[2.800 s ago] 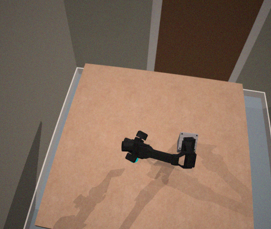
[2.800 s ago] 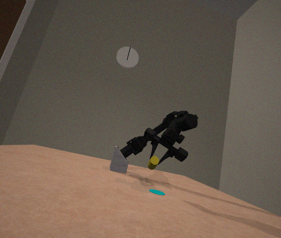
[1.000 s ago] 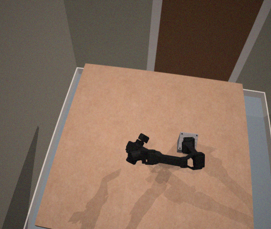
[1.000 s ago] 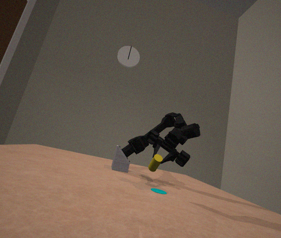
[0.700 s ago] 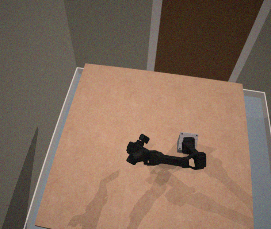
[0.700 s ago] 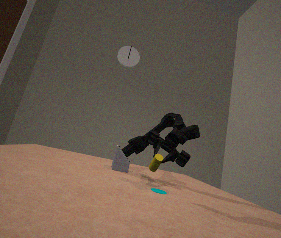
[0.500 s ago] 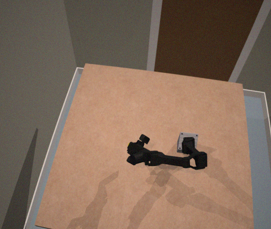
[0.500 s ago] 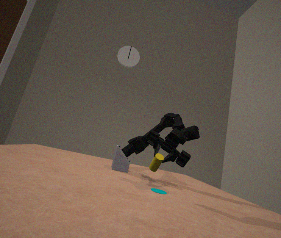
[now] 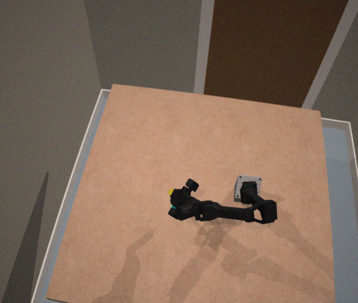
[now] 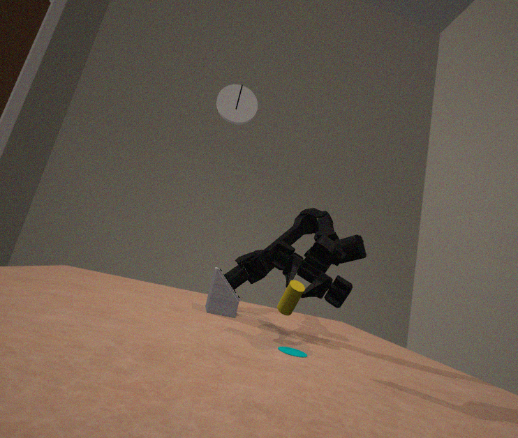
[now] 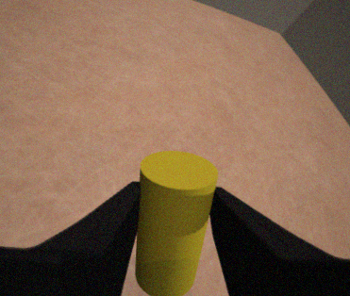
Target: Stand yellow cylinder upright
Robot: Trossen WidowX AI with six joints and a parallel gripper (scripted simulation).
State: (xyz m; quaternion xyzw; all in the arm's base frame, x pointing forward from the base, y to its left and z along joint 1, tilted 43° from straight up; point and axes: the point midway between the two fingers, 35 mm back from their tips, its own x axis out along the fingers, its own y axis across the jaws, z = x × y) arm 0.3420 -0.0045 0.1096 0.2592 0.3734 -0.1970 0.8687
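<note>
My gripper tip is now 120 mm above the cyan circle, 30 mm to the right of it and 20 mm past it. Round my gripper tip: yellow tall cylinder: 20 mm below, 10 mm behind.
</note>
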